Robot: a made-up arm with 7 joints.
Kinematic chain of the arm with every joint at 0, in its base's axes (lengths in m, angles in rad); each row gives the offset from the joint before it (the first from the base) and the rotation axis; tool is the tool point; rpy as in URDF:
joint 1: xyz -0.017 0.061 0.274 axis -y
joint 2: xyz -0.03 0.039 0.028 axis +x
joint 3: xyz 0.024 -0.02 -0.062 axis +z
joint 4: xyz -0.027 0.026 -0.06 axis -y
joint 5: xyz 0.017 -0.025 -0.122 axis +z
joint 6: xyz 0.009 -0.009 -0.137 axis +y
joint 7: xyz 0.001 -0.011 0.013 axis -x
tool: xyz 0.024 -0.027 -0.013 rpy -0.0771 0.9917 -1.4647
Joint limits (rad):
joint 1: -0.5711..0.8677
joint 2: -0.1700..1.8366
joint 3: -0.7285..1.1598
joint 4: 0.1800..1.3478
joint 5: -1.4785..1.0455
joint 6: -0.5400..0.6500
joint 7: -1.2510..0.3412
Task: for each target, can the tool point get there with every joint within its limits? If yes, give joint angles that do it. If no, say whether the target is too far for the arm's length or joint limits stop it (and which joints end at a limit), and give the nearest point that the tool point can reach.
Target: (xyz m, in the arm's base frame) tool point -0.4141 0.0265 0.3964
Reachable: no: joint limits stop it (at a limit: joint 1, joint 2, joint 3, joint 4, joint 5, joint 7) | nearest point -0.1768 0.1708 0.4947 | short by 0.295 m
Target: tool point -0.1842 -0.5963 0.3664
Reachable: no: too far | nearest point 0.1277 -0.1422 0.3327 | short by 0.552 m
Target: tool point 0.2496 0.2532 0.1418
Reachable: yes | joints 0.7053 0.5758 0.2501 0.6562 -1.2618 -0.0615 0.0260
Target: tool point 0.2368 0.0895 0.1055
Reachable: yes | joints 0.3421 0.3479 -0.1608 0.9259 -0.4219 -0.3038 -0.3218
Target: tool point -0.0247 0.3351 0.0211
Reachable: yes | joints -0.4016 0.8389 0.3775 0.4728 -1.0014 -0.0172 0.1451
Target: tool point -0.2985 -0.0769 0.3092
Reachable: no: joint limits stop it (at a limit: joint 1, joint 2, joint 3, joint 4, joint 6, joint 7) | nearest point -0.2113 -0.0262 0.0281 | short by 0.299 m
